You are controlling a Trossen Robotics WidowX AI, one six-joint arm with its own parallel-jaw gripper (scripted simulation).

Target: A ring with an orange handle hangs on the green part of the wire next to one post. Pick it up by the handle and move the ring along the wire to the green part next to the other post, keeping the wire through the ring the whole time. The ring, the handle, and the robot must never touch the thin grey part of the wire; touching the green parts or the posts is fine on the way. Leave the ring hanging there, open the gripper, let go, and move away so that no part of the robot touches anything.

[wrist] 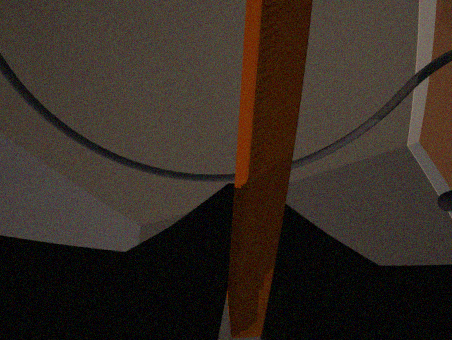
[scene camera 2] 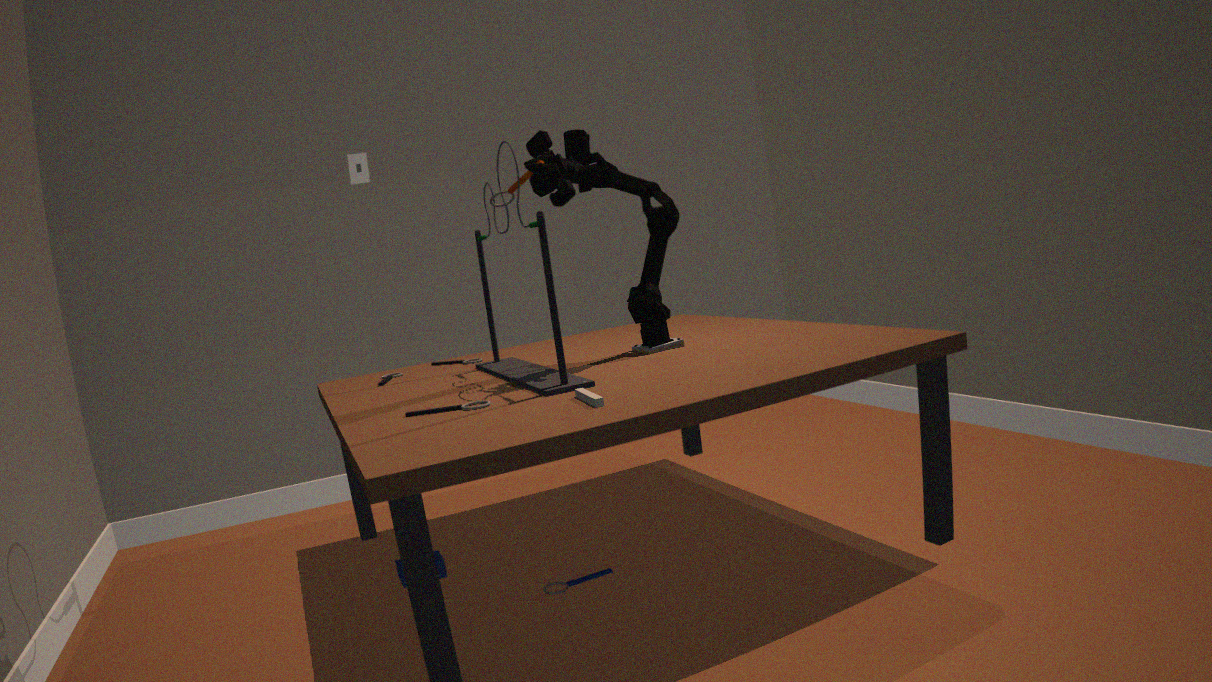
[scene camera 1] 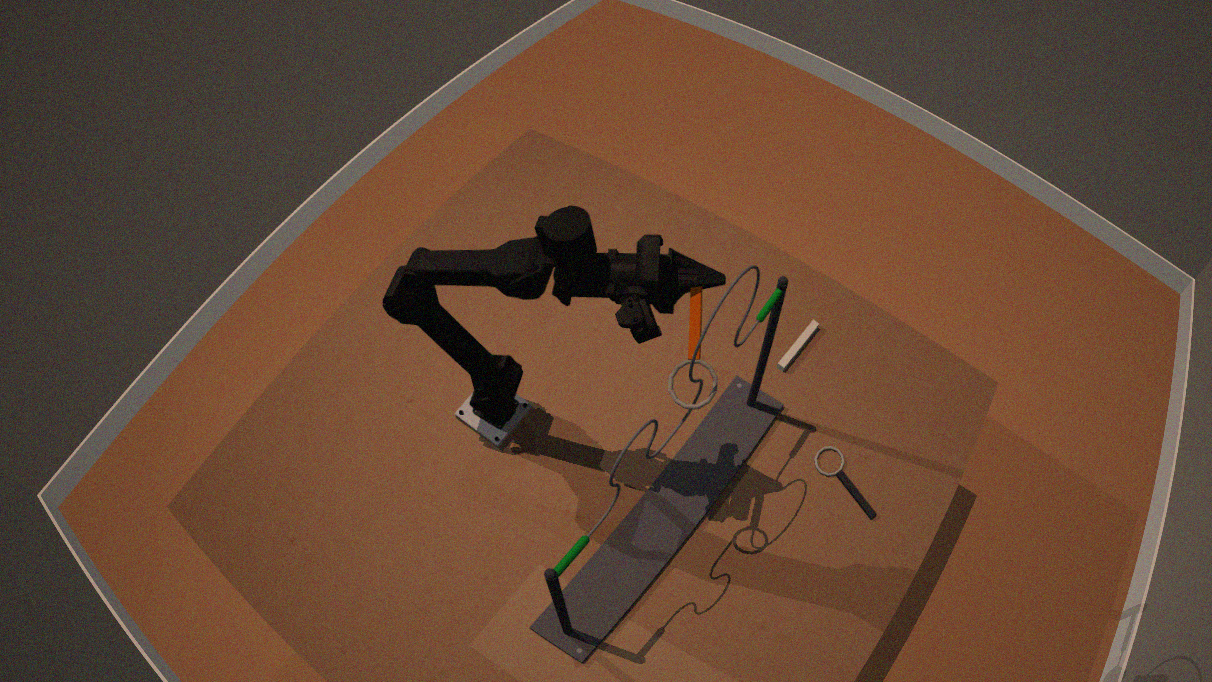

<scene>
In view: the gripper (scene camera 1: 725,279).
The gripper is seen too in the wrist view (wrist: 243,195) and in scene camera 2 (scene camera 2: 525,164).
</scene>
